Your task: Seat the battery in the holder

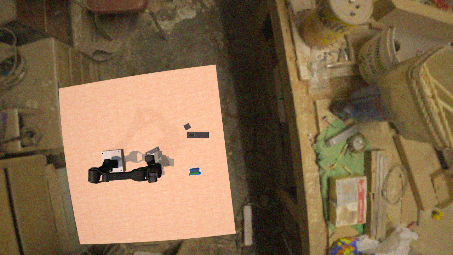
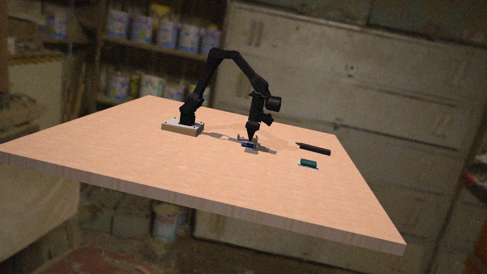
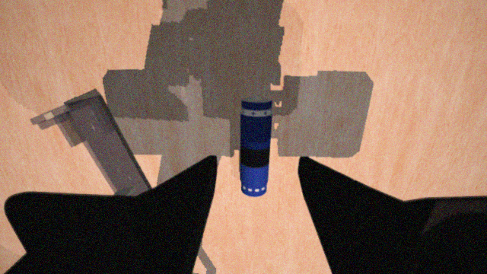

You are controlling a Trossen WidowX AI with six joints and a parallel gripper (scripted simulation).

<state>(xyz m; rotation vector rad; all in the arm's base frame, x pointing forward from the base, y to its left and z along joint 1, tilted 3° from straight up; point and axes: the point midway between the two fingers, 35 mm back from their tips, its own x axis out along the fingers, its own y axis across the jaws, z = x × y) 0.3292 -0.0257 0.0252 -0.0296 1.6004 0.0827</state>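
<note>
Right now my gripper tip is 30 mm above the blue battery. Also, from my gripper tip: dark bar: 320 mm ahead, 220 mm to the left, 30 mm below; dark square: 280 mm to the left, 240 mm ahead, 40 mm below.
</note>
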